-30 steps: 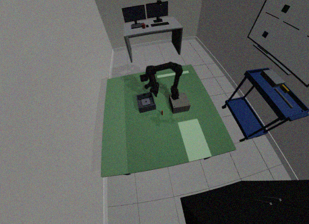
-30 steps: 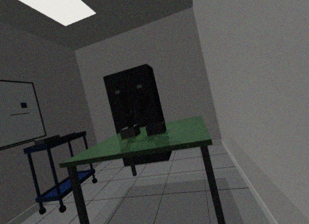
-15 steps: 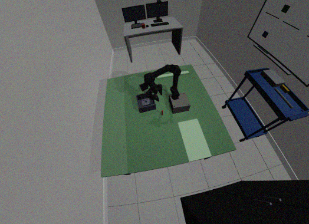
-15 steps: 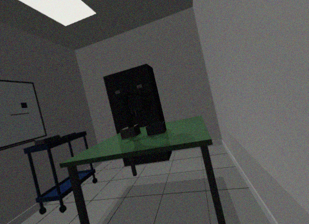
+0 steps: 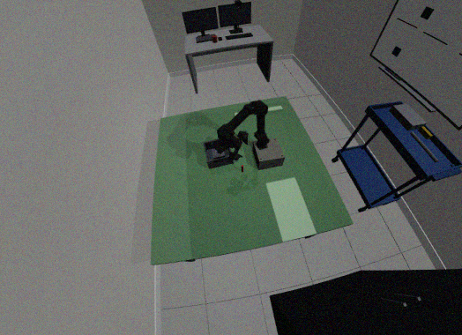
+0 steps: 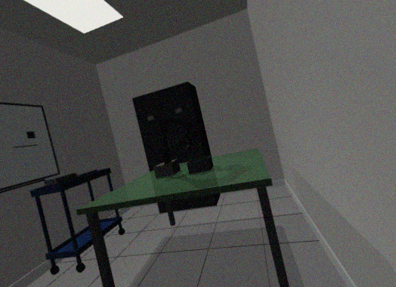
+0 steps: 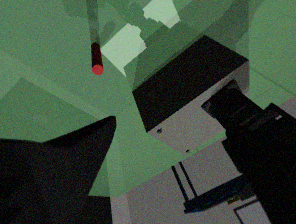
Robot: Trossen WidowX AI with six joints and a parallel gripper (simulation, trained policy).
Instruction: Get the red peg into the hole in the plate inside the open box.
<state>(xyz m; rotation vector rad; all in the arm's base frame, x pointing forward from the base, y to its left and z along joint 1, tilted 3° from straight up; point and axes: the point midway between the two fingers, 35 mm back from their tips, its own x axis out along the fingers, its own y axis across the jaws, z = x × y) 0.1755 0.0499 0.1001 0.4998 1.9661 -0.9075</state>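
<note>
Now: the red peg 15 cm below my gripper tip, 4 cm to the left of it and 3 cm ahead of it. Round my gripper tip: grey plate 16 cm to the right, 16 cm ahead, 15 cm below; dark box 17 cm below, 16 cm to the right, 16 cm ahead.
</note>
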